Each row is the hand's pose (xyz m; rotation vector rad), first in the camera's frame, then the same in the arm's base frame.
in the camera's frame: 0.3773 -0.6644 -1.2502 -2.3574 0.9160 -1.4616
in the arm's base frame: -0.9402 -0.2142 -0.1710 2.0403 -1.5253 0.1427
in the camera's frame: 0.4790 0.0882 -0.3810 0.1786 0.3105 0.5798
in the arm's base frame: 0.1905 0.0147 -0.1333 0.4721 1.2212 -0.3818
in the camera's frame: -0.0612 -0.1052 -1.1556 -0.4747 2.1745 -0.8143
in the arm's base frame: -0.6709 0.4386 -0.0472 0.0158 -2.4697 0.9291
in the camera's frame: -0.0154 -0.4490 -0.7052 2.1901 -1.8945 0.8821
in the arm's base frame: -0.4790 0.0332 0.3020 1.1546 -1.7368 -0.2813
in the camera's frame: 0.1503 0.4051 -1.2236 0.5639 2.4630 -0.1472
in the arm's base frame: -0.4019 0.6918 -0.4635 -1.2911 -2.1910 0.8410
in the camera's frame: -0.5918 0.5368 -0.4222 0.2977 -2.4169 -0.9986
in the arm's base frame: 0.1374 1.0265 0.4351 -1.0533 -1.5307 -0.9461
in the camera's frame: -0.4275 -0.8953 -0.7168 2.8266 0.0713 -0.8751
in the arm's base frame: -0.8269 -0.0243 0.7968 -1.9068 0.9532 2.3012
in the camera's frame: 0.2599 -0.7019 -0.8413 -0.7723 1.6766 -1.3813
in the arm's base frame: -0.6576 -0.2840 0.1416 0.7817 -2.2298 1.2794
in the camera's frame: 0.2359 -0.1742 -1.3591 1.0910 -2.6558 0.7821
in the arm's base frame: -0.8005 0.2593 -0.3396 0.1890 -1.7988 0.0922
